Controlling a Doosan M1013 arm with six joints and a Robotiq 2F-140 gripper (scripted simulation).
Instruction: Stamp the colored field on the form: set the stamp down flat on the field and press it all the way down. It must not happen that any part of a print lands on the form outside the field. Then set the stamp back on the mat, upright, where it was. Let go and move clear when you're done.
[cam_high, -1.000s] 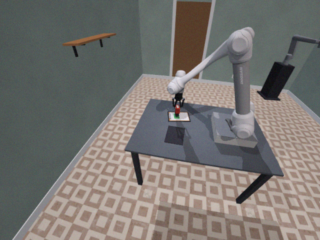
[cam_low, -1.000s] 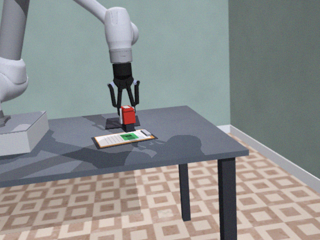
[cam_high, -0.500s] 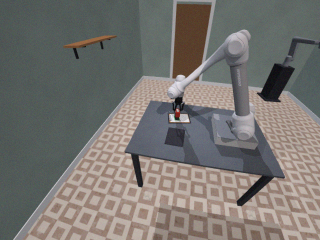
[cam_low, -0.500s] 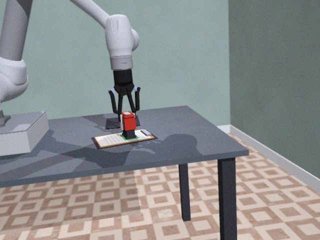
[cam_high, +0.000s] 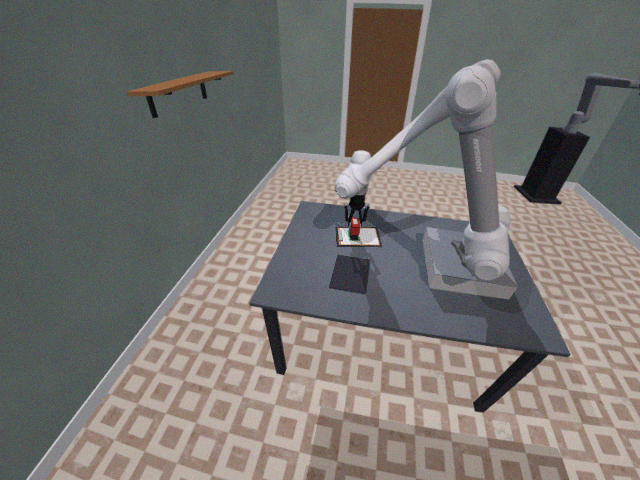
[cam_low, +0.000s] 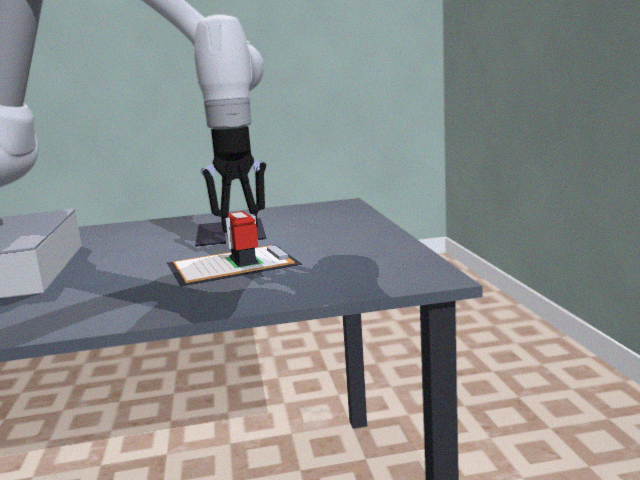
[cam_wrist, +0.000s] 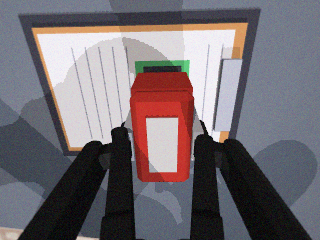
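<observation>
The form lies 10 mm behind my hand and 60 mm below it. The rest, counted from my hand: dark mat (30 mm ahead, 300 mm to the left, 70 mm below).
</observation>
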